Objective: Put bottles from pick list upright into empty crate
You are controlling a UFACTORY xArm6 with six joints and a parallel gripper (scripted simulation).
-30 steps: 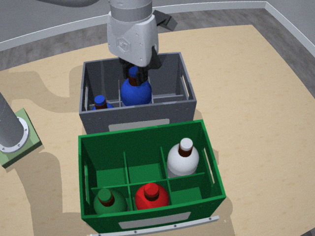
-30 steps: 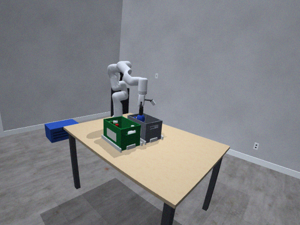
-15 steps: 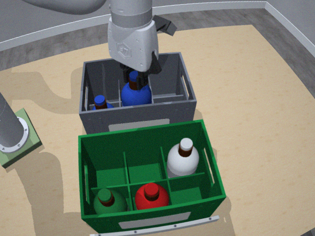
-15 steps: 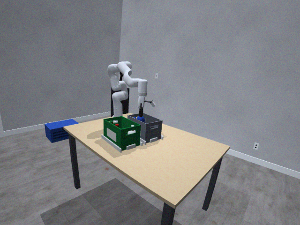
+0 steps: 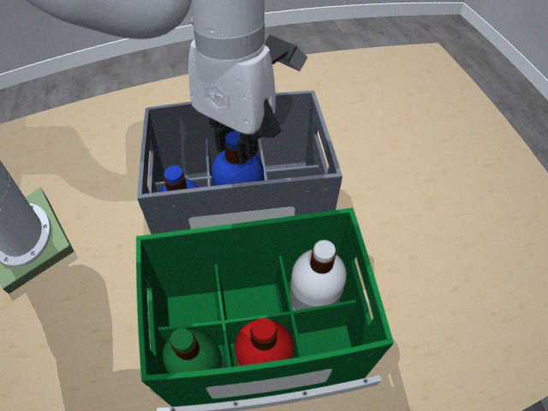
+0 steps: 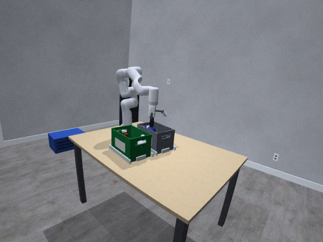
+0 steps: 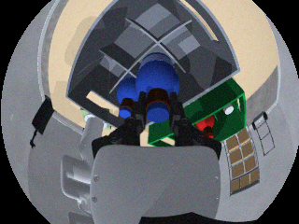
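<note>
Right now my hand is 130 mm above the grey crate, 40 mm to the right of it and 10 mm short of it. Round my hand: red-label bottle: 240 mm to the right, 120 mm below, 40 mm behind; green crate: 190 mm to the right, 130 mm below, 30 mm behind; white-label bottle: 160 mm to the right, 120 mm below, 60 mm ahead.
</note>
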